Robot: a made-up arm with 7 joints. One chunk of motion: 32 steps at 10 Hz.
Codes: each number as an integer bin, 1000 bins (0 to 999) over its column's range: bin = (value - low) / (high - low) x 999, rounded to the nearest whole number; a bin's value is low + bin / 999 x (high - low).
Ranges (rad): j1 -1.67..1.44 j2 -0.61..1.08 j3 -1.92..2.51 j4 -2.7..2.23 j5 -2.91..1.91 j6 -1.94..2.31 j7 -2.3..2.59
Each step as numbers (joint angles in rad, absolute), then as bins.
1 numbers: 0.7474 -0.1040 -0.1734 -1.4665 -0.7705 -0.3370 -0.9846
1 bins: 777 299 394 250 443 377 269
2 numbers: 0.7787 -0.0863 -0.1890 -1.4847 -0.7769 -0.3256 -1.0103
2 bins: 787 310 390 246 442 379 263
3 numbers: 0.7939 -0.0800 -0.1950 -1.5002 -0.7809 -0.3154 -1.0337
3 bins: 791 313 389 243 441 382 259
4 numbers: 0.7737 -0.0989 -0.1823 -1.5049 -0.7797 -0.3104 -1.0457
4 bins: 785 302 392 242 442 383 256
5 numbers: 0.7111 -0.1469 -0.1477 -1.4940 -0.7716 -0.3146 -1.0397
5 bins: 765 274 400 244 443 382 257
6 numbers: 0.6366 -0.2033 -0.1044 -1.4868 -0.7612 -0.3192 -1.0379
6 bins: 741 240 409 246 445 381 258
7 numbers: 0.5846 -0.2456 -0.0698 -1.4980 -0.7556 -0.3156 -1.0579
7 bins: 724 215 417 244 447 382 254
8 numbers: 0.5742 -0.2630 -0.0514 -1.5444 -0.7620 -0.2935 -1.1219
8 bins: 721 205 421 234 445 387 241
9 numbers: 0.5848 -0.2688 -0.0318 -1.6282 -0.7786 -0.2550 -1.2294
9 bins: 724 202 426 217 442 396 219
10 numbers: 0.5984 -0.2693 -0.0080 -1.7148 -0.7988 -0.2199 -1.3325
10 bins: 729 201 431 200 438 404 198
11 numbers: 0.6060 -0.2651 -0.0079 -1.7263 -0.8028 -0.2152 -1.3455
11 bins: 731 204 431 197 437 405 195
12 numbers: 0.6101 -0.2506 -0.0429 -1.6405 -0.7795 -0.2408 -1.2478
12 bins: 732 212 423 215 442 399 215
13 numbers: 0.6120 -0.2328 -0.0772 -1.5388 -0.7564 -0.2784 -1.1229
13 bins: 733 223 416 235 446 391 240
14 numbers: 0.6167 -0.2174 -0.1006 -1.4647 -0.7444 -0.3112 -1.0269
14 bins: 735 232 410 250 449 383 260
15 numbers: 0.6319 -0.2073 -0.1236 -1.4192 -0.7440 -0.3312 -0.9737
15 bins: 739 238 405 260 449 378 271
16 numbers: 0.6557 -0.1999 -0.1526 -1.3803 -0.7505 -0.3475 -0.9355
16 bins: 747 242 399 267 448 374 279
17 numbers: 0.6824 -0.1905 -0.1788 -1.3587 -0.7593 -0.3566 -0.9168
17 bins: 756 248 393 272 446 372 283
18 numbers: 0.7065 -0.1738 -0.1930 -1.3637 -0.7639 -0.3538 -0.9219
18 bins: 763 258 389 271 445 373 282
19 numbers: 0.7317 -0.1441 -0.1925 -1.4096 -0.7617 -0.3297 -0.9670
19 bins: 771 275 390 261 445 379 272
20 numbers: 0.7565 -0.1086 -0.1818 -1.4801 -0.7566 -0.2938 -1.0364
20 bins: 779 296 392 247 446 387 258
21 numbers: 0.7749 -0.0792 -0.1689 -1.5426 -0.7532 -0.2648 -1.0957
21 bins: 785 314 395 235 447 394 246
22 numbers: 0.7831 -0.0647 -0.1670 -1.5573 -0.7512 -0.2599 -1.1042
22 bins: 788 322 395 232 447 395 244
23 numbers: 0.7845 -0.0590 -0.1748 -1.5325 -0.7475 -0.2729 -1.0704
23 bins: 788 326 394 237 448 392 251
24 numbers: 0.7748 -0.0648 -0.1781 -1.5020 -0.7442 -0.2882 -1.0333
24 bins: 785 322 393 243 449 388 259
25 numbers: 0.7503 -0.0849 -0.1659 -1.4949 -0.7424 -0.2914 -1.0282
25 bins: 777 310 396 244 449 388 260
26 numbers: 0.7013 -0.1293 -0.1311 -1.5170 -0.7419 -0.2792 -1.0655
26 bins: 762 284 403 240 449 390 252
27 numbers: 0.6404 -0.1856 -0.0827 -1.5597 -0.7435 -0.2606 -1.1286
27 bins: 742 251 414 231 449 395 239
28 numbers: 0.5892 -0.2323 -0.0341 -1.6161 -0.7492 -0.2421 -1.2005
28 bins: 726 223 425 220 448 399 225
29 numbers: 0.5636 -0.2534 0.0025 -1.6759 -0.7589 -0.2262 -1.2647
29 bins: 717 211 434 208 446 403 212
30 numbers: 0.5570 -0.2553 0.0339 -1.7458 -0.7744 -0.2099 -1.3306
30 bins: 715 210 441 193 443 407 198
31 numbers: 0.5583 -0.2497 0.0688 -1.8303 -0.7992 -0.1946 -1.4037
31 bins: 716 213 448 176 437 410 183
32 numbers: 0.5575 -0.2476 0.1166 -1.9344 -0.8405 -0.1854 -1.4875
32 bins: 716 214 459 155 429 412 166
